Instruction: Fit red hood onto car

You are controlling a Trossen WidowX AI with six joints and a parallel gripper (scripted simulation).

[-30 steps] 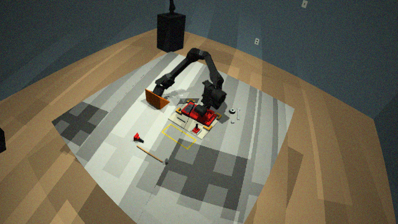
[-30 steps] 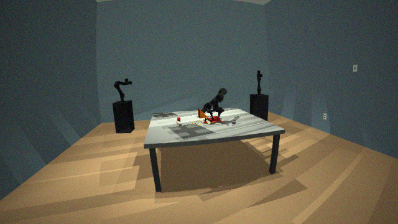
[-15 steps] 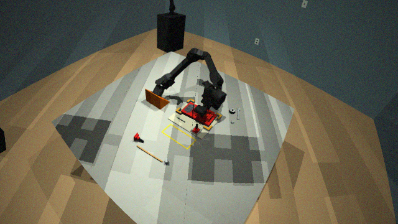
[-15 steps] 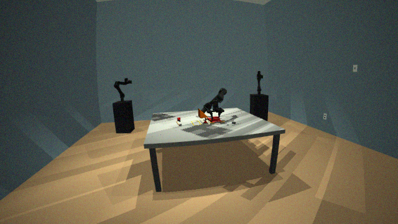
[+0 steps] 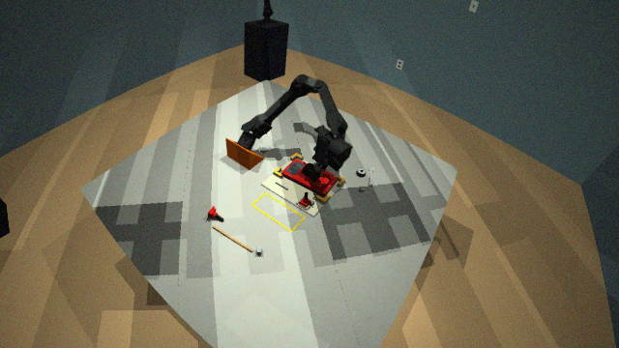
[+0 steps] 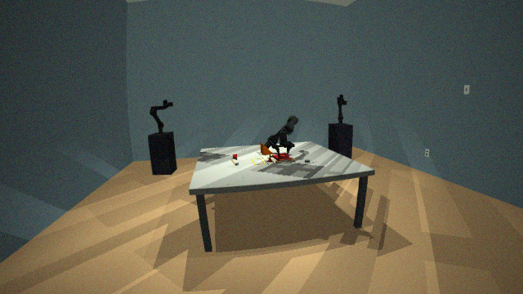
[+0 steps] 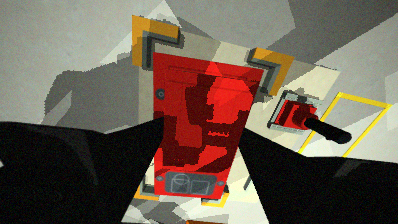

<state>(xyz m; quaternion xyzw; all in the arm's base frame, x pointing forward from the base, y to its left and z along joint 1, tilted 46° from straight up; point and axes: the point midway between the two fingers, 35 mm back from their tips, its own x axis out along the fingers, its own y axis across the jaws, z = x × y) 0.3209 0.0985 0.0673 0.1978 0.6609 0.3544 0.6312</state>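
My gripper tip is right at the red hood. Also, from my gripper tip: grey engine block (2 cm below, 1 cm to the left); wooden-handled hammer (42 cm to the right, 4 cm below, 3 cm behind); wrench (20 cm to the left, 13 cm ahead, 4 cm below).
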